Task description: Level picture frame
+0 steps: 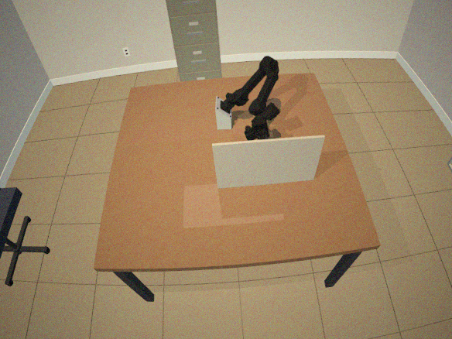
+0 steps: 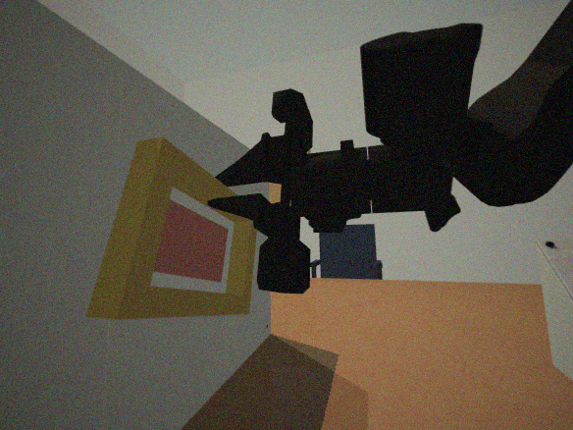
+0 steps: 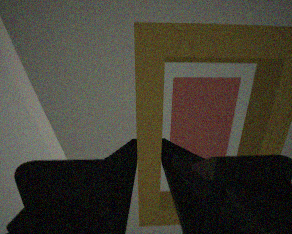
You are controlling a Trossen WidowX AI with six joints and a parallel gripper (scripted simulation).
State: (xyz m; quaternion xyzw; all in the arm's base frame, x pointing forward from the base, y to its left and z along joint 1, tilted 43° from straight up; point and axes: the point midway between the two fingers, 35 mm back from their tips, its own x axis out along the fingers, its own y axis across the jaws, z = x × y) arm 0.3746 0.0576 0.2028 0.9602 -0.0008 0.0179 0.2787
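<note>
The picture frame lies 5 cm below my gripper tip, 1 cm to the left of it and 1 cm ahead of it. From my gripper tip the other things lie so: grey wall panel (6 cm below, 2 cm ahead, 1 cm to the left).
</note>
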